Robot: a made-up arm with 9 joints.
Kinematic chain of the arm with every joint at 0, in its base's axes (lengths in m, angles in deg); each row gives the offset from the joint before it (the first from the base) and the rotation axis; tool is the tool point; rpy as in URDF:
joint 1: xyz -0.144 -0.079 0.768 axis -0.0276 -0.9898 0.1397
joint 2: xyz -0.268 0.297 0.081 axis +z
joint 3: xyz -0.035 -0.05 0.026 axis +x
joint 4: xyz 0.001 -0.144 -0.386 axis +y
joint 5: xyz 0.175 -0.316 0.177 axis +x
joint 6: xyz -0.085 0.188 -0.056 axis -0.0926 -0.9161 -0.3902
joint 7: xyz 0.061 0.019 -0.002 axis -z
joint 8: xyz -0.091 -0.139 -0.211 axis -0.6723 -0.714 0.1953
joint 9: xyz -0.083 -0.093 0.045 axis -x
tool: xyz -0.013 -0.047 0.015 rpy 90 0 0
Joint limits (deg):
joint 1: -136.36..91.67
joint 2: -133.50..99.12
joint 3: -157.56..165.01
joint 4: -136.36..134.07
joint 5: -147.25..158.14
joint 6: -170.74..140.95
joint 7: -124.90..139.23
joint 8: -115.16..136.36
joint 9: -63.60..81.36
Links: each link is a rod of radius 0.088 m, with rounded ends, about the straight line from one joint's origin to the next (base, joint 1, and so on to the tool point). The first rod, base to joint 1, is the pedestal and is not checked.
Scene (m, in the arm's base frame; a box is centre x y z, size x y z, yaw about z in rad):
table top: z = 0
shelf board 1: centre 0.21 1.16 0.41 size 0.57 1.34 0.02 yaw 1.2
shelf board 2: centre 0.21 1.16 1 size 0.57 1.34 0.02 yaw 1.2
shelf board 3: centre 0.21 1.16 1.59 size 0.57 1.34 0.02 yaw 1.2
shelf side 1: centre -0.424 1.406 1 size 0.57 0.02 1.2 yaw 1.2
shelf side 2: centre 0.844 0.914 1 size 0.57 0.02 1.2 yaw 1.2
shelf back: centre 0.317 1.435 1 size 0.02 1.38 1.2 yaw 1.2
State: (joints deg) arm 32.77 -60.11 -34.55 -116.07 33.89 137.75 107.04 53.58 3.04
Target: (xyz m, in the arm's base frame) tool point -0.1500 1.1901 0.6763
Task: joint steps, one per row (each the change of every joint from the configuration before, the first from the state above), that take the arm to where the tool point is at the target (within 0.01 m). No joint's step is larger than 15 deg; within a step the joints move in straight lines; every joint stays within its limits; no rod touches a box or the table.
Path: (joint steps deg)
1: -2.59 -2.01 14.48 1.41 1.37 -0.75 -0.07 0.99 0.49
2: -2.59 -2.01 14.48 1.41 1.36 -0.75 -0.06 1.00 0.50
3: -2.59 -2.01 14.48 1.41 1.37 -0.75 -0.07 0.99 0.49
4: -2.60 -2.01 14.48 1.40 1.36 -0.76 -0.07 1.00 0.49
5: -2.59 -2.01 14.48 1.41 1.37 -0.75 -0.07 0.99 0.49
6: -2.59 -2.00 14.48 1.41 1.36 -0.75 -0.06 0.99 0.50
7: -2.59 -2.01 14.47 1.41 1.37 -0.75 -0.07 1.00 0.49
8: -2.59 -2.01 14.48 1.41 1.36 -0.75 -0.07 0.99 0.49
9: -2.59 -2.01 14.48 1.41 1.37 -0.75 -0.07 1.00 0.50
10: -2.60 -2.01 14.48 1.41 1.36 -0.76 -0.06 0.99 0.49
11: -2.59 -2.01 14.48 1.40 1.37 -0.75 -0.07 1.00 0.49
12: -0.19 9.98 -1.04 -11.92 8.05 3.83 10.98 1.25 1.31
13: -0.20 9.97 -1.03 -11.93 8.06 3.82 10.97 1.25 1.32
14: -0.20 9.98 -1.04 -11.93 8.05 3.82 10.98 1.26 1.31

